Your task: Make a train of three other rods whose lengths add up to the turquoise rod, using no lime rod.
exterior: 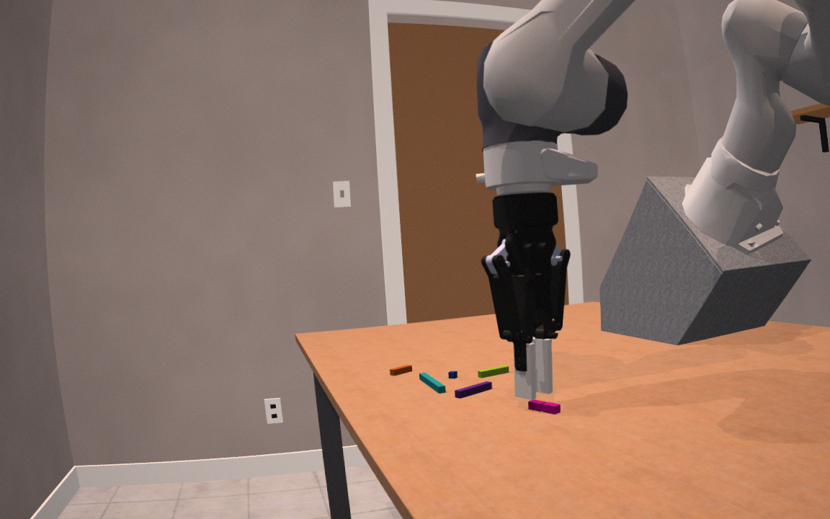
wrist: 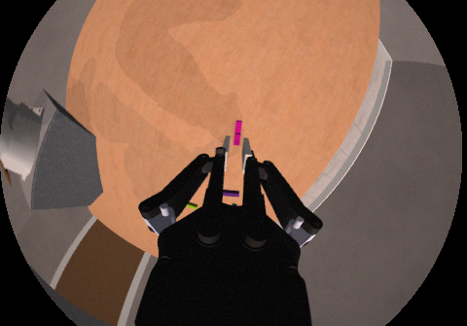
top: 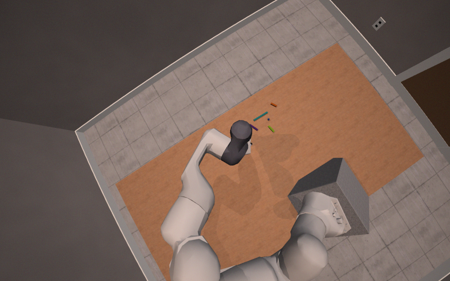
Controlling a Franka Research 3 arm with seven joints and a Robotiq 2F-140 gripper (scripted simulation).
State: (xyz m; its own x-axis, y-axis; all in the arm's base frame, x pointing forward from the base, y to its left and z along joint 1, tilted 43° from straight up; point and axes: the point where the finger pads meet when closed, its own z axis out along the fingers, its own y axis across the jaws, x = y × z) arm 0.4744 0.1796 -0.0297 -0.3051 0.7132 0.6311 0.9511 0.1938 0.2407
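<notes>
The purple rod is 30 mm ahead of my hand, 120 mm to the right of it and 50 mm below it. Round my hand: lime rod 40 mm behind, 200 mm to the right, 50 mm below; blue cube 20 mm ahead, 220 mm to the right, 50 mm below; turquoise rod 60 mm ahead, 190 mm to the right, 50 mm below.
</notes>
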